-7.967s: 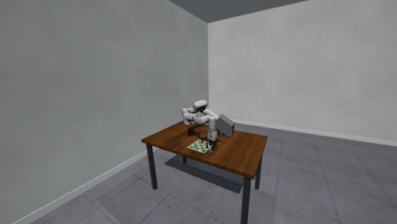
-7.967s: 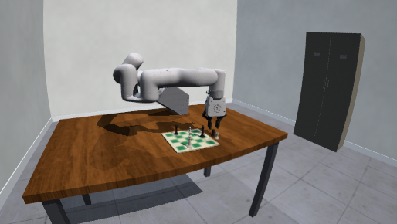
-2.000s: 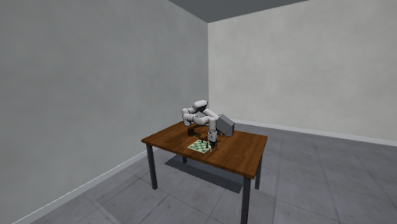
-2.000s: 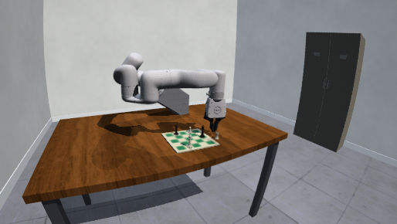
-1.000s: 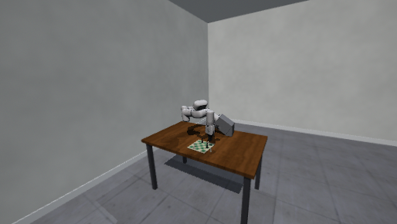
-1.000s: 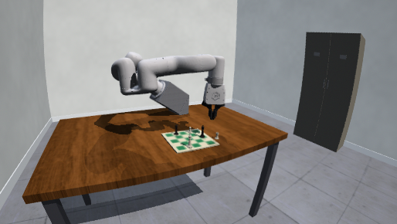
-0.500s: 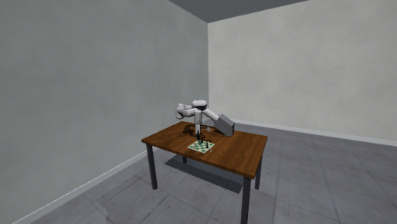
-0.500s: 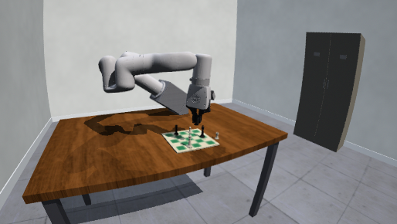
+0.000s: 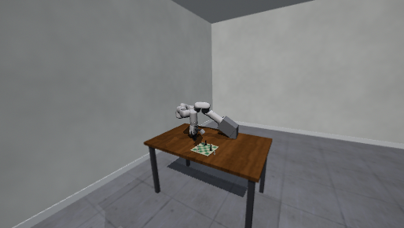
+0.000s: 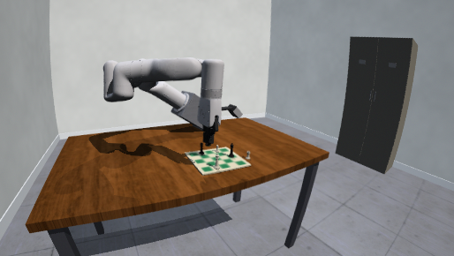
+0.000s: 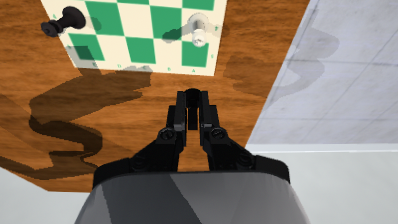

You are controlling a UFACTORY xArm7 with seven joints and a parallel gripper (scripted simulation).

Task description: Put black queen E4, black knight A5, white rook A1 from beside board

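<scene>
The black queen is 15 cm to the left of my hand, 10 cm below it and 6 cm behind it. The rest, counted from my hand: cream board 13 cm below, 8 cm to the left, 7 cm behind; black knight 1 cm below; short black piece 15 cm behind, 10 cm below, 5 cm to the left.
</scene>
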